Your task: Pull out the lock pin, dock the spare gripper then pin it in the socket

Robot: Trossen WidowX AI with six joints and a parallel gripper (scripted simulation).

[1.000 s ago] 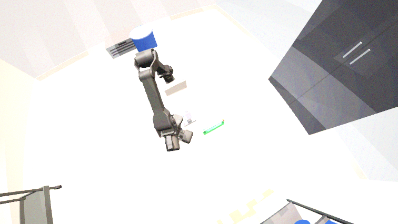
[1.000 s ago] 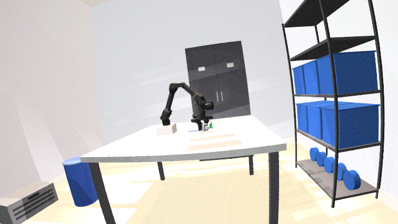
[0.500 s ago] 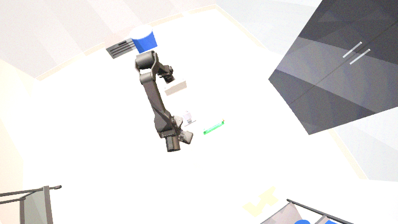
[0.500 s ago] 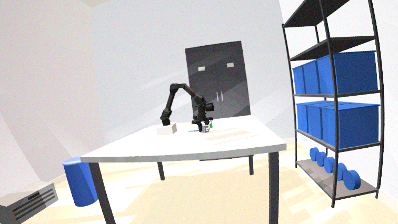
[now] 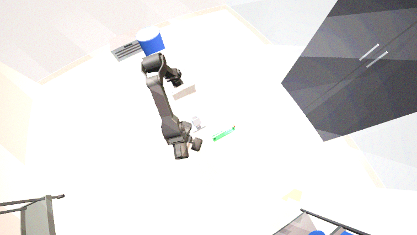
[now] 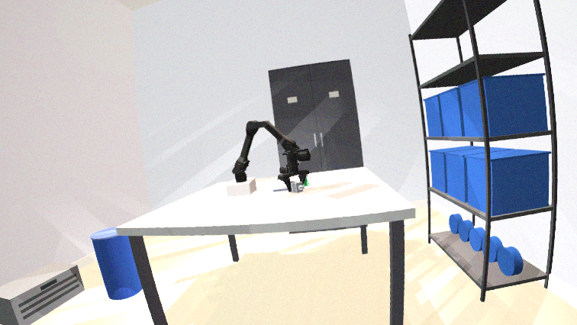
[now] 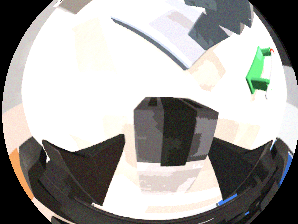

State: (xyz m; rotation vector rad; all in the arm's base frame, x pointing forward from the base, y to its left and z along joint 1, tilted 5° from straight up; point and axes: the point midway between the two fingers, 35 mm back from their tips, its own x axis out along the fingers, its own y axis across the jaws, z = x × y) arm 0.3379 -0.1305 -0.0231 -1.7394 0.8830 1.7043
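Now: gripper tip 10 mm to the left of the spare gripper, 10 mm below it and 10 mm short of it. Also, from my gripper tip: mount 110 mm to the left, 70 mm behind, 40 mm above; translucent green bar 210 mm to the left, 60 mm ahead, 10 mm above.
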